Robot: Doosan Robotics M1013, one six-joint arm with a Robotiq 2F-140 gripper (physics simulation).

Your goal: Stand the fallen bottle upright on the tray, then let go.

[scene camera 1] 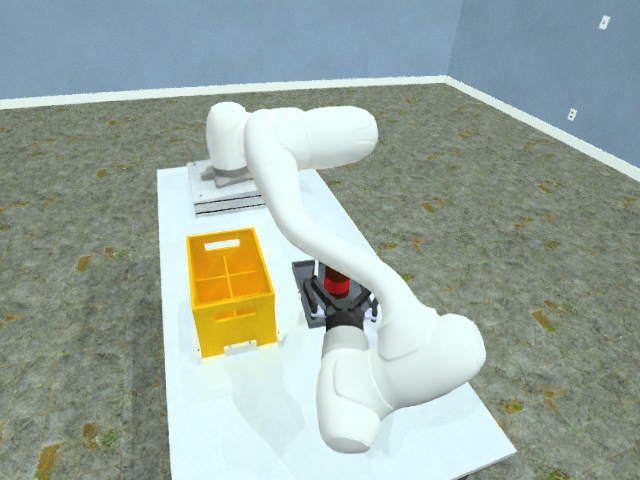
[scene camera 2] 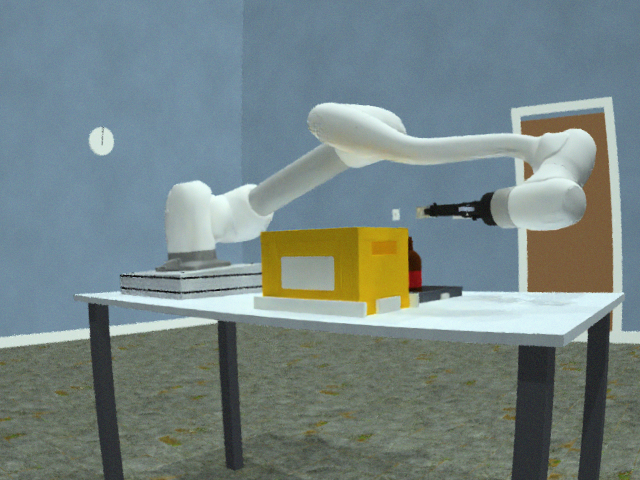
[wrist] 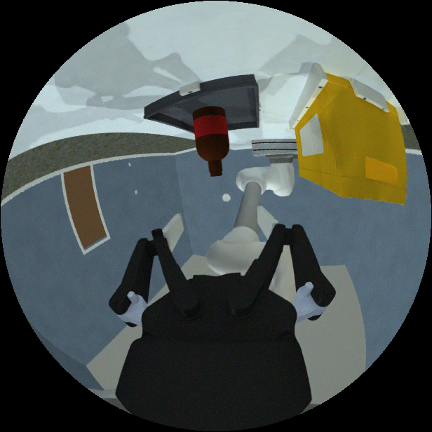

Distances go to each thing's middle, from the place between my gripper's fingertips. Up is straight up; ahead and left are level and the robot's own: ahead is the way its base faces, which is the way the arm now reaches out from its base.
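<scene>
Brown bottle [wrist: 210,126]: 6 cm to the left of my hand, 11 cm behind, 13 cm below.
</scene>
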